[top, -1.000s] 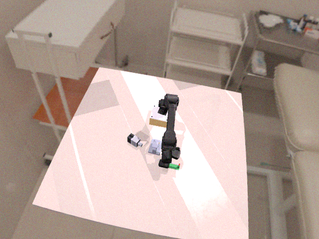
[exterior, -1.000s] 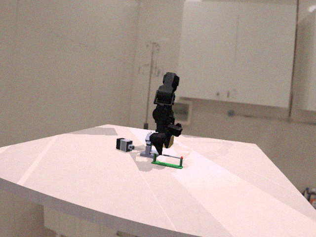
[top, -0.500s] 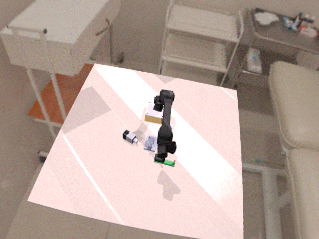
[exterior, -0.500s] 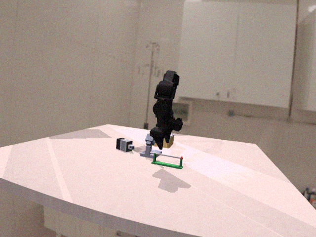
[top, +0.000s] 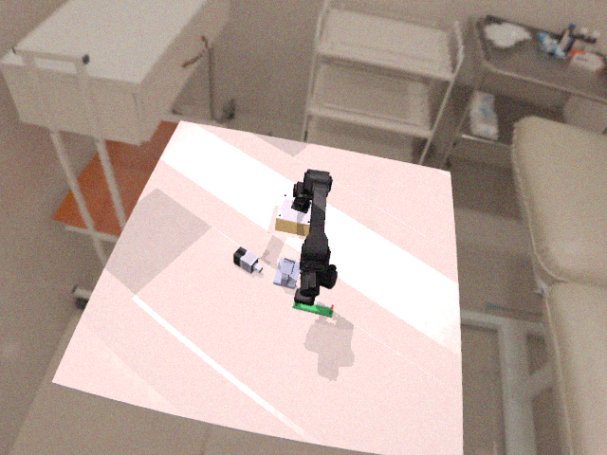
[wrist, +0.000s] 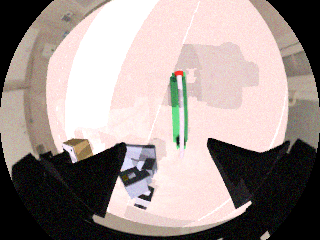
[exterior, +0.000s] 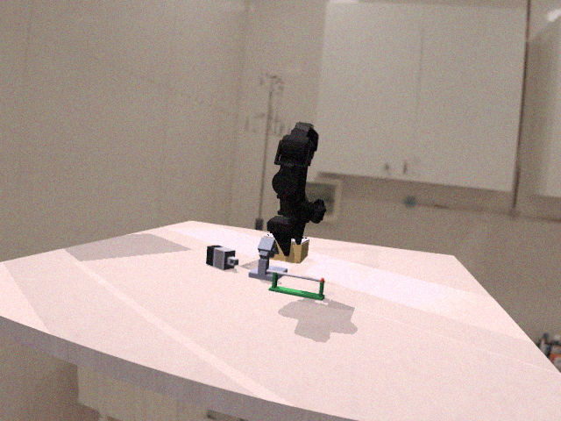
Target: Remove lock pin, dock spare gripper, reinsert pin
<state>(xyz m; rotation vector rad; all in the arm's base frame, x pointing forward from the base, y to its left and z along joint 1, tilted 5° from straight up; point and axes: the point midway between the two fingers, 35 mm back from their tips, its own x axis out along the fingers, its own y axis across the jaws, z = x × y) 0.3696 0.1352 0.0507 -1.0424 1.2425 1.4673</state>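
Now: gripper tip 240 mm to the left of the spare gripper, 80 mm above it and 70 mm past it. From my gripper tip the other things lie so: grey mount 100 mm to the right, 70 mm behind, 50 mm below; then green rack 80 mm below, 30 mm to the left, 20 mm ahead.
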